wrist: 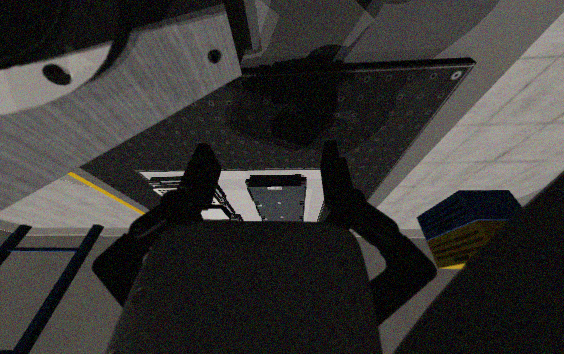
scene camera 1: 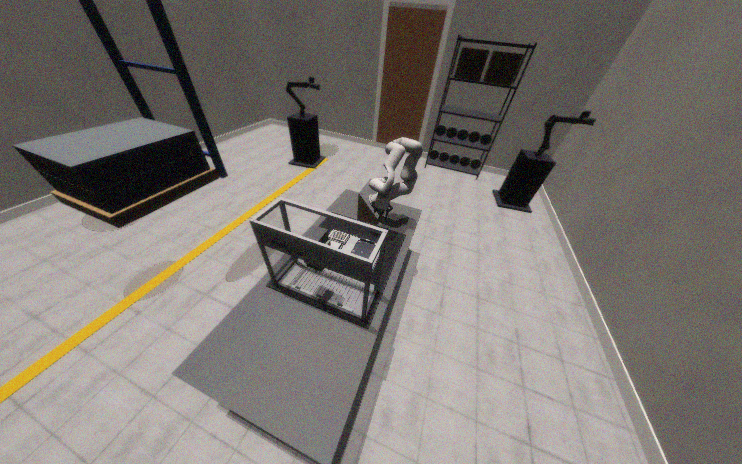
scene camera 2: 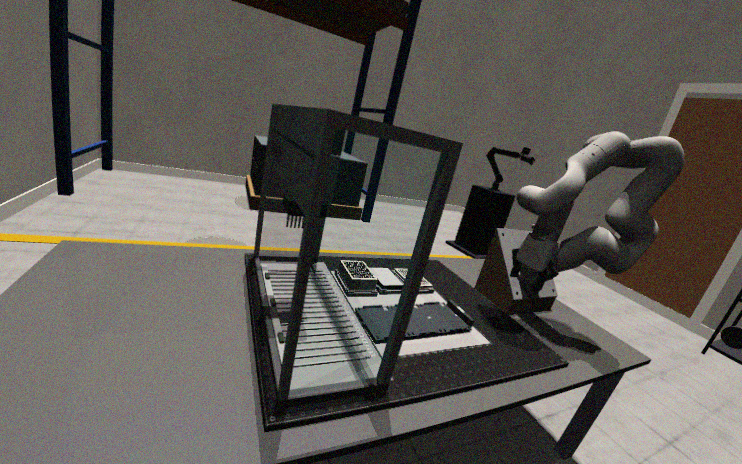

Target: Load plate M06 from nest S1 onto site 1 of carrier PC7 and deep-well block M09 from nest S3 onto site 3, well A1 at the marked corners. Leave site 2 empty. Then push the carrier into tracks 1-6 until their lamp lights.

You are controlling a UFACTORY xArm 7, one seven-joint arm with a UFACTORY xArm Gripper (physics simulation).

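Frame: origin at the arm's base, x back, y left, z down, level; millimetres.
Seen in the pictures: gripper, fingertip midpoint: (wrist: pixel 268 154) (scene camera 1: pixel 380 214) (scene camera 2: pixel 523 283); arm's base at its link origin: (scene camera 2: pixel 524 266).
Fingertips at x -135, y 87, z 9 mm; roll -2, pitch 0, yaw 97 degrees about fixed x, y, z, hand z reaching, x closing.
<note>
Pixels of each thing's middle, then the offset from my fingertips to it. "spot": a spot on its surface instead.
- dark carrier at the middle of its body: (scene camera 2: pixel 416 317) (wrist: pixel 280 211) (scene camera 1: pixel 359 256) dx -367, dy -62, dz +110 mm
- low white piece at the middle of its body: (wrist: pixel 205 212) (scene camera 2: pixel 385 277) dx -334, dy -276, dz +106 mm
- dark raised bar at a spot on its surface: (scene camera 2: pixel 459 313) spot: dx -217, dy -40, dz +105 mm
My gripper (wrist: pixel 268 154) is open and empty. It hangs above the dark perforated board, beside the grey mounting block and behind the carrier. The dark carrier (scene camera 1: pixel 362 247) (scene camera 2: pixel 418 321) (wrist: pixel 280 200) lies flat on the white panel, outside the tracks, with no labware seen on it. A tall block with dark wells (scene camera 1: pixel 339 235) (scene camera 2: pixel 358 275) stands in the nest nearest the tracks. A low white piece (scene camera 2: pixel 386 277) and a low plate (scene camera 2: pixel 403 273) stand in line beyond it; a frame post partly hides that plate. The slotted track deck (scene camera 1: pixel 322 284) (scene camera 2: pixel 322 333) lies inside the frame. Labels, corner marks and the lamp cannot be read.
A tall frame (scene camera 2: pixel 418 257) with a dark upper housing (scene camera 1: pixel 311 246) stands over the tracks. The grey mounting block (scene camera 2: pixel 506 254) (wrist: pixel 175 85) rises close beside my gripper. A dark raised bar (scene camera 2: pixel 459 313) stands at the carrier's rear end. A blue and yellow box (wrist: pixel 467 225) shows at right.
</note>
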